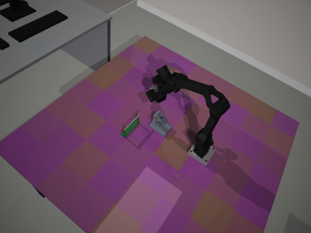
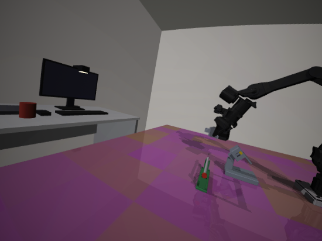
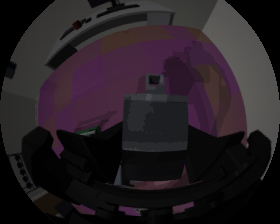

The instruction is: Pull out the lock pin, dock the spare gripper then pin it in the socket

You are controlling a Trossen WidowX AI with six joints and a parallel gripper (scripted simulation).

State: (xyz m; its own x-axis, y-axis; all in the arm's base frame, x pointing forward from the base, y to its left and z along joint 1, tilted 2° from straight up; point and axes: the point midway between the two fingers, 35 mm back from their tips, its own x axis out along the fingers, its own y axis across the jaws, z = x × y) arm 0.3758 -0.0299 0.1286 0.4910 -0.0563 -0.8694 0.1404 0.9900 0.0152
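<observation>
Now: the grey mount 12 cm behind my gripper tip, 8 cm to the left of it and 6 cm below it. From my gripper tip the other things lie so: spare gripper 2 cm above; then green cradle 22 cm to the left, 9 cm below, 3 cm behind.
</observation>
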